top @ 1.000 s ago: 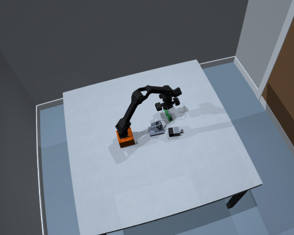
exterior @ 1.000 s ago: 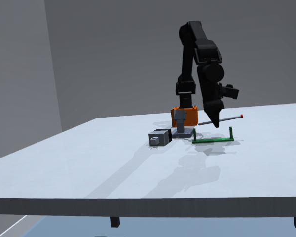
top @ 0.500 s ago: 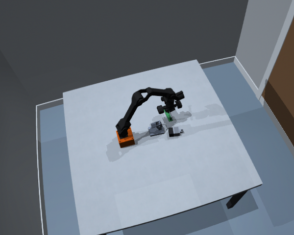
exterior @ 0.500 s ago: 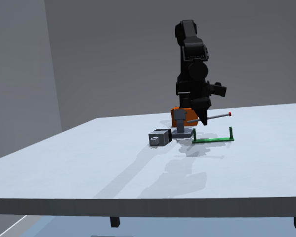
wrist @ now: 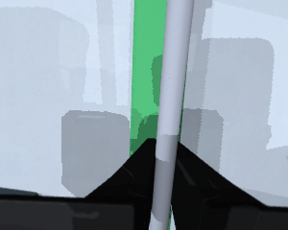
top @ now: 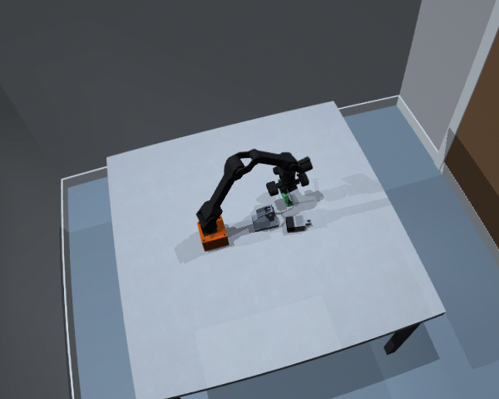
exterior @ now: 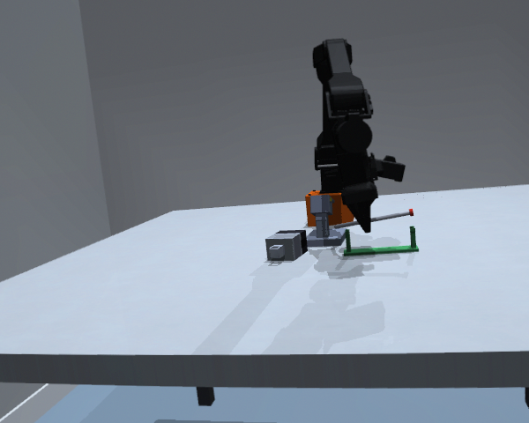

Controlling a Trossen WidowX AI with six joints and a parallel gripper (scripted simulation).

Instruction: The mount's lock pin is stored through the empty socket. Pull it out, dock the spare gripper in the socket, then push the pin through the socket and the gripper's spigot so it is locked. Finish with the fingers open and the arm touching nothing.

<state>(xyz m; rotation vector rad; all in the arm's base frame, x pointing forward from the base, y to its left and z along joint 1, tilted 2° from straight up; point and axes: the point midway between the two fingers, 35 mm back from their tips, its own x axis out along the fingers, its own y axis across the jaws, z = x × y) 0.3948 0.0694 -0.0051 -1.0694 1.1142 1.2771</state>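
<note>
My gripper tip is 20 mm to the right of the green rack and 20 mm above it. The rest, counted from my gripper tip: grey mount 130 mm behind, 90 mm to the right, 10 mm above; dark spare gripper 160 mm to the right, 20 mm below, 10 mm behind.
</note>
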